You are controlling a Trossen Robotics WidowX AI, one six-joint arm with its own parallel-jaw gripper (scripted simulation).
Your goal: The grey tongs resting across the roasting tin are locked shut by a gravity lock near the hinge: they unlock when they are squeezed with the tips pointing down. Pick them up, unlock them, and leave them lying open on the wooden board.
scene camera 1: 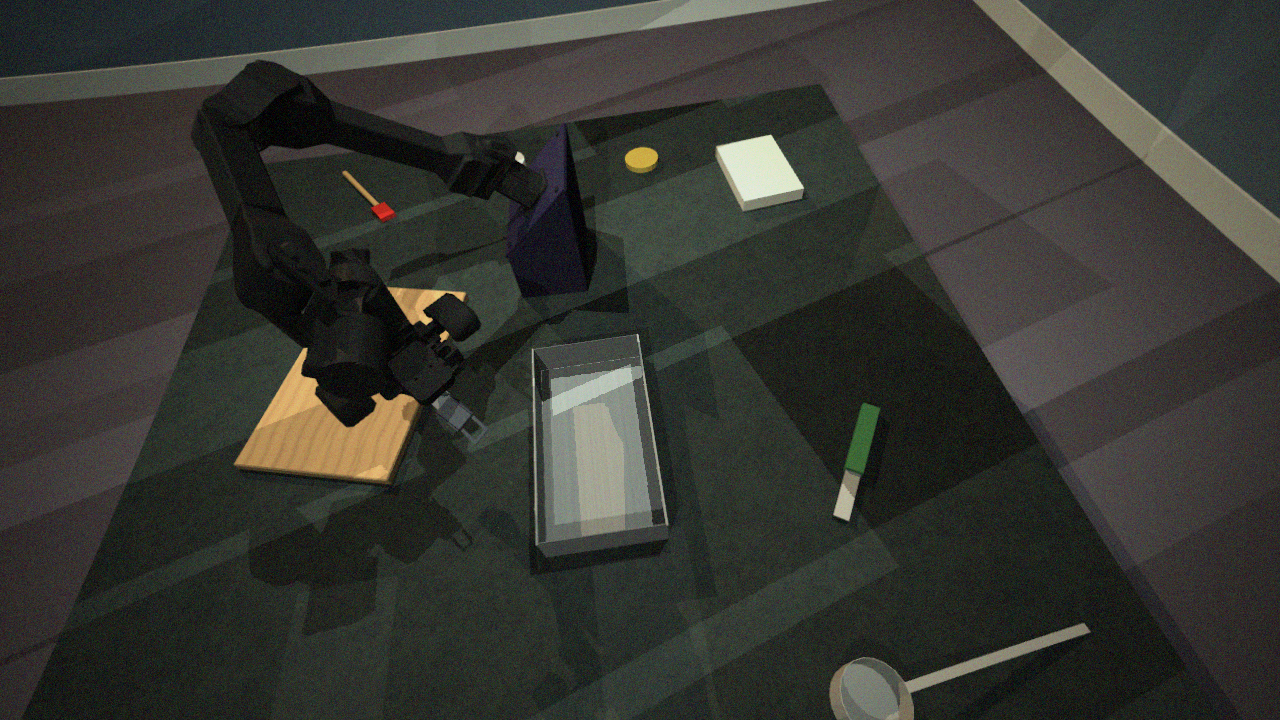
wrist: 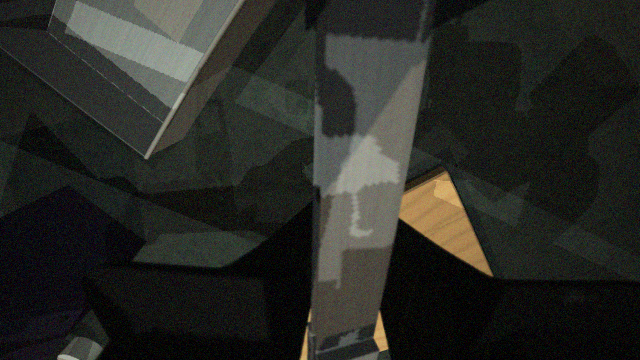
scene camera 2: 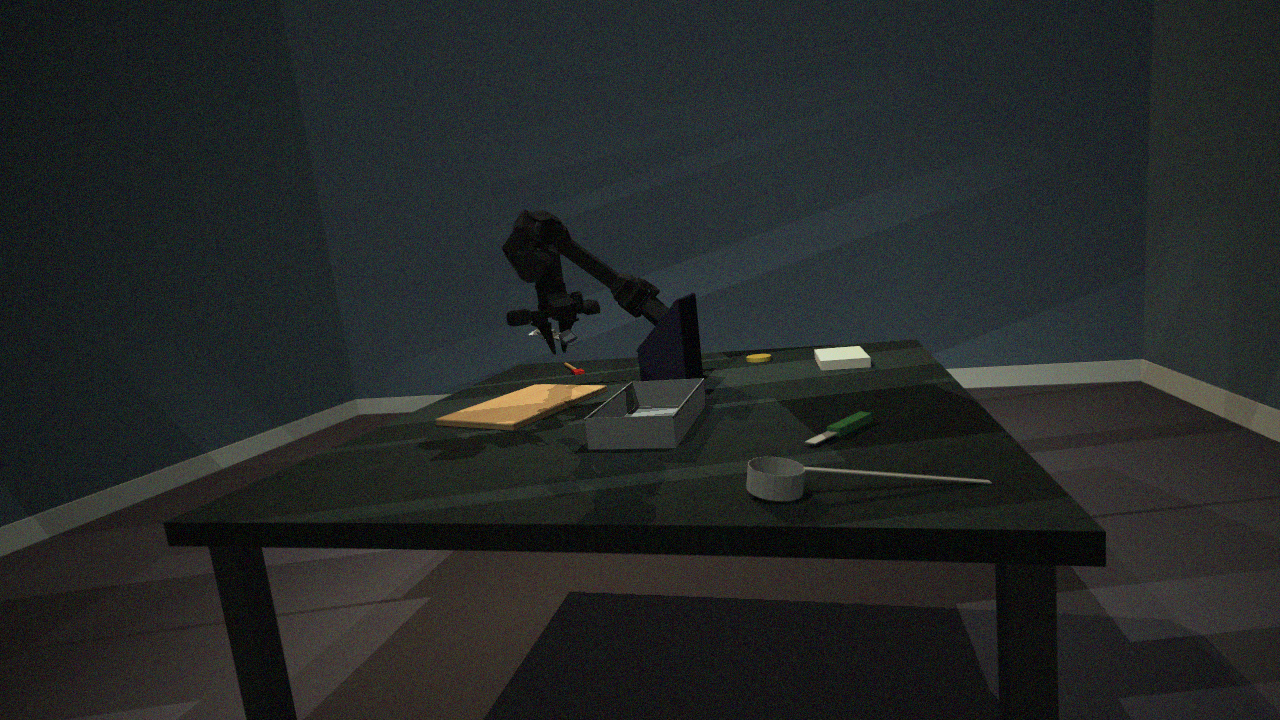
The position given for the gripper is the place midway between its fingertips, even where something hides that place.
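Observation:
Wooden board (scene camera 1: 298, 435) and roasting tin (scene camera 1: 598, 485) visible; ladle (scene camera 2: 773, 478) likewise. White block (scene camera 1: 758, 173), (scene camera 2: 842, 357); in the wrist view the block is out of frame. Green-handled tool (scene camera 1: 862, 437), (scene camera 2: 842, 427); the wrist view has the tool out of frame. The gripper (scene camera 1: 429, 392), (scene camera 2: 559, 353), (wrist: 343, 209).

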